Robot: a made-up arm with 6 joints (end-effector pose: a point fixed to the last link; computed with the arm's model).
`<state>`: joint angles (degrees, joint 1 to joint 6).
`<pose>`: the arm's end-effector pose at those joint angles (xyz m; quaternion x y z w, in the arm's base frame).
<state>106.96 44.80 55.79 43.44 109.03 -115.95</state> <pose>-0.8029 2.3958 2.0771 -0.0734 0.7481 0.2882 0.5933</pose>
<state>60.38 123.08 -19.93 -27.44 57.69 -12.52</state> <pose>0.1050 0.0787 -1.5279 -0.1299 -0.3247 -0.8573 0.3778</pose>
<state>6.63 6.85 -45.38 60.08 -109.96 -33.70</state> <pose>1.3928 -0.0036 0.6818 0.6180 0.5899 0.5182 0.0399</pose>
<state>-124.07 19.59 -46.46 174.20 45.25 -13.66</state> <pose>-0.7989 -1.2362 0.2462 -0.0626 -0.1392 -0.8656 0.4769</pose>
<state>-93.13 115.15 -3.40 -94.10 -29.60 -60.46</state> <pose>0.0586 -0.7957 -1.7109 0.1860 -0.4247 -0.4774 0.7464</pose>
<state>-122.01 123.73 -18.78 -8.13 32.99 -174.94</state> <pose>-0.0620 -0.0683 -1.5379 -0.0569 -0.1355 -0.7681 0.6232</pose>
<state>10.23 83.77 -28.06 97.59 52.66 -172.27</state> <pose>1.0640 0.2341 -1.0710 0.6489 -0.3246 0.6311 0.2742</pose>
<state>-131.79 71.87 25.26 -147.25 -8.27 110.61</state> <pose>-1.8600 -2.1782 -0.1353 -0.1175 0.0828 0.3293 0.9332</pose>
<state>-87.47 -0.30 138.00 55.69 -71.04 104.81</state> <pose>-0.1965 1.1561 2.7279 0.5682 0.6361 0.1103 0.5103</pose>
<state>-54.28 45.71 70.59 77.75 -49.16 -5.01</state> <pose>1.3545 -2.1424 2.3288 0.2238 0.7061 0.5792 0.3404</pose>
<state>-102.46 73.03 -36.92 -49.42 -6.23 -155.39</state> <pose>-0.1829 -1.0189 -0.8242 -0.0318 -0.1141 -0.7998 0.5885</pose>
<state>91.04 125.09 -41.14 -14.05 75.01 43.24</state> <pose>0.0162 -0.2842 -1.0363 -0.0133 -0.4126 -0.2149 0.8851</pose>
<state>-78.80 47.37 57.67 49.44 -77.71 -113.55</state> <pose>0.3673 -2.6654 1.8389 -0.1460 0.1160 0.1348 0.9732</pose>
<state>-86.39 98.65 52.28 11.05 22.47 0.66</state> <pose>0.1747 -2.8897 -0.7767 -0.0393 0.3585 0.7959 0.4863</pose>
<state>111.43 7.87 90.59 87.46 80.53 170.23</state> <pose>-0.1906 0.1542 3.4604 -0.0337 0.5391 0.1538 0.8274</pose>
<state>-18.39 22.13 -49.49 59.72 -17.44 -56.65</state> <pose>1.3087 -0.5410 0.1373 0.2688 0.1981 0.9426 0.0039</pose>
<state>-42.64 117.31 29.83 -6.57 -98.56 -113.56</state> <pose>1.0994 -1.0620 -1.6831 0.7588 0.0700 0.0003 0.6476</pose>
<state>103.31 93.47 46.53 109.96 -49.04 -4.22</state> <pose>-0.5491 2.7886 -0.6149 0.4552 -0.6592 0.1153 0.5873</pose>
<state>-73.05 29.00 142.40 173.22 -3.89 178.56</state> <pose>-0.0540 0.1942 3.0830 -0.7351 0.6661 -0.0150 0.1253</pose>
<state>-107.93 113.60 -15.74 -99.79 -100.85 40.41</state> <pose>-0.0463 -0.6694 -1.4438 -0.3129 -0.8137 0.0855 0.4824</pose>
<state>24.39 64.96 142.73 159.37 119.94 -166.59</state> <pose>1.3443 0.6638 2.6002 0.2011 -0.1429 -0.7950 0.5542</pose>
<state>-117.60 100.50 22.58 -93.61 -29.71 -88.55</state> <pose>-0.8588 -1.9012 -1.3863 -0.2019 -0.4931 -0.6493 0.5427</pose>
